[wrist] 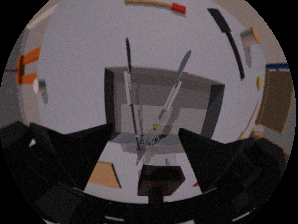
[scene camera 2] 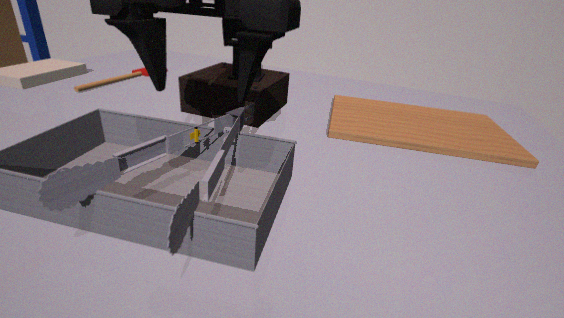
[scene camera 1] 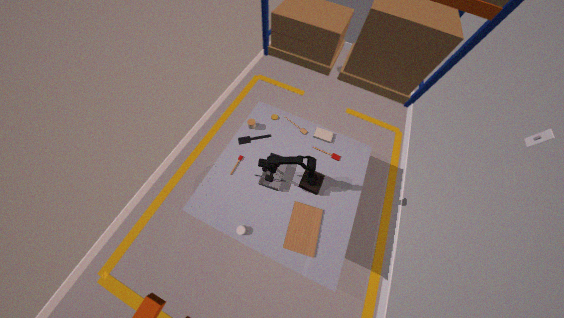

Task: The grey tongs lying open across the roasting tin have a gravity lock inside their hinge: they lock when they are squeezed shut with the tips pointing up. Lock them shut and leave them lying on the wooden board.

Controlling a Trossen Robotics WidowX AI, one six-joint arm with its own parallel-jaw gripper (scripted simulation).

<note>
My gripper (scene camera 2: 200, 96) is open and holds nothing. I also see a grey roasting tin (scene camera 2: 231, 229) and a wooden board (scene camera 2: 469, 135).
My gripper is seen too in the wrist view (wrist: 146, 129). The grey roasting tin shows as well in the wrist view (wrist: 197, 106). The wooden board shows as well in scene camera 1 (scene camera 1: 302, 234).
</note>
